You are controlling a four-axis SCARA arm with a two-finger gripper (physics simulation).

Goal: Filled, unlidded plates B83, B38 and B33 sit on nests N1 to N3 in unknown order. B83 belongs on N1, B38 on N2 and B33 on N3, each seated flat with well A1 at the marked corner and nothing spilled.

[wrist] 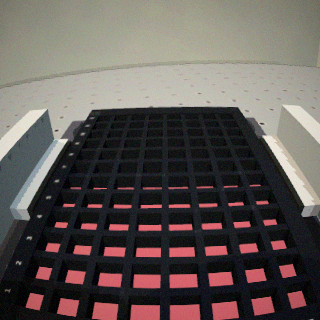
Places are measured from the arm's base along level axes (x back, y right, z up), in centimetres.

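Pixels of known places: gripper, fingertip midpoint: (164,124).
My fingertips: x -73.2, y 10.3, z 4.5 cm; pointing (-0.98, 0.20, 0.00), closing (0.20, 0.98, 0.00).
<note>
Ahead of a thing's pixels: the offset from my fingertips to its middle. "spot": to the spot under its first point. Level surfaces: height alone.
A black plate @[dx +2.5, dy -0.5, dz -1.3 cm] (167,261) with square wells fills the middle of the wrist view. Its wells hold pink-red liquid, seen in the nearer rows; the far wells look dark from this angle. Pale numbers run along its left edge, with 1 nearest. My gripper (164,124) is shut on this plate, with one pale, dark-faced pad against each long side. Dark grey corners of the nest @[spot: dx -3.4, dy -4.3, dz -1.3 cm] (74,129) show beside the plate's far end. The plate's name, the marked corner and the other two plates do not show. I cannot tell whether the plate touches the nest.
A light grey deck @[dz -3.2 cm] (160,86) with small holes stretches behind the plate. A plain grey-green wall (160,32) rises beyond the deck's far edge.
</note>
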